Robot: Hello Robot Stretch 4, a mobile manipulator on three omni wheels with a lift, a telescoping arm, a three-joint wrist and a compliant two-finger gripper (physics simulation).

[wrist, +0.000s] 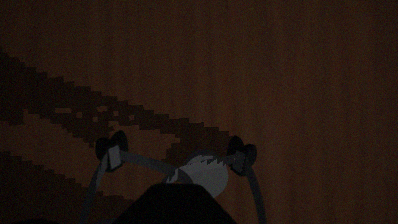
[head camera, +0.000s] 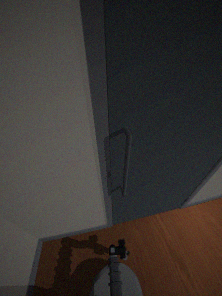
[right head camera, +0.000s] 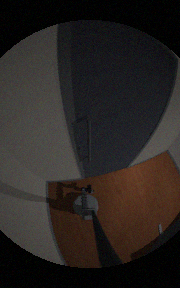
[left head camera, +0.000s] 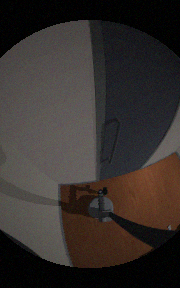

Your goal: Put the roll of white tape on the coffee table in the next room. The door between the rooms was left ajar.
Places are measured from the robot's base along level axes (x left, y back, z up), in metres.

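Pixels of known places: gripper, fingertip midpoint: (wrist: 178, 145).
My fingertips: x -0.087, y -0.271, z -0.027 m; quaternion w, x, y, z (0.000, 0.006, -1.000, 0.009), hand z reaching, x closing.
Observation:
Behind a point stands the place of what it marks.
The roll of white tape (wrist: 214, 179) {x -0.128, y -0.241, z -0.003 m} shows as a pale round shape low in the wrist view, partly hidden by the gripper's body and linkage. My gripper (wrist: 178, 145) {x -0.087, y -0.271, z -0.027 m} (head camera: 119, 249) is open, with its fingertips apart above the wooden floor (wrist: 310, 100) {x -0.244, y -0.335, z -0.027 m}. The tape lies below and between the spread fingers, nearer the right one, and is not gripped. In the head view I cannot make out the tape. The dark grey door (head camera: 165, 90) {x -0.268, y -0.572, z 1.433 m} (left head camera: 142, 75) {x -0.277, y -0.573, z 1.598 m} (right head camera: 122, 90) {x -0.332, y -0.578, z 1.456 m} stands ahead, with a long bar handle (head camera: 127, 165) {x -0.111, y -0.479, z 1.102 m} near its left edge. The coffee table does not show.
A pale wall (head camera: 45, 100) {x 0.197, y -0.521, z 1.429 m} (left head camera: 45, 100) {x 0.308, y -0.509, z 1.458 m} stands left of the door, with a grey frame (head camera: 97, 65) {x 0.004, y -0.529, z 1.523 m} between them. Another pale wall (right head camera: 155, 140) {x -1.273, y -0.679, z 0.809 m} is to the right. My shadow falls on the floor at the left wall corner. A small pale strip (right head camera: 160, 229) shows at lower right.

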